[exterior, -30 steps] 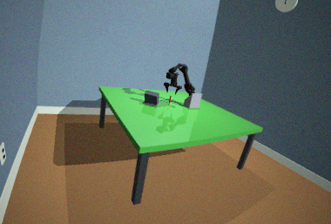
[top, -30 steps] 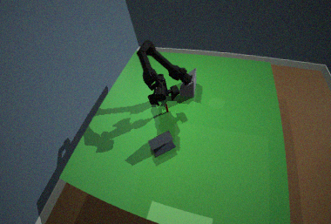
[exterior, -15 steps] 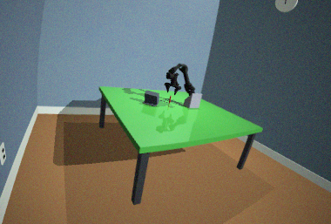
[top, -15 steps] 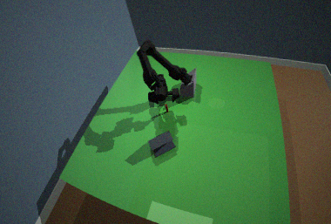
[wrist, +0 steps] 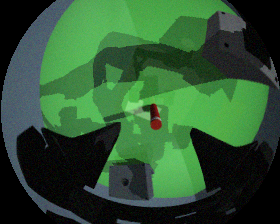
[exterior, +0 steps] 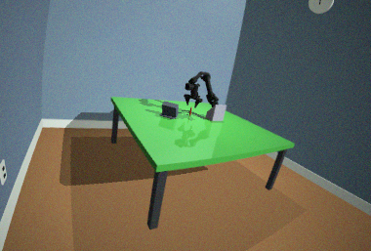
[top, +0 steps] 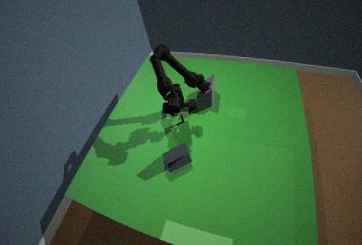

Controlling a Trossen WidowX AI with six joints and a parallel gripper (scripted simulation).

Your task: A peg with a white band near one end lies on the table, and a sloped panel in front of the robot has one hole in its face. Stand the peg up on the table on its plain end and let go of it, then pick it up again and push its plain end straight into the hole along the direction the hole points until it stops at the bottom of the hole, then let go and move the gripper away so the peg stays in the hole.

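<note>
My gripper tip is now 30 mm above the red peg. Round my gripper tip: sloped grey panel (230 mm ahead, 30 mm to the left, 20 mm below).
</note>
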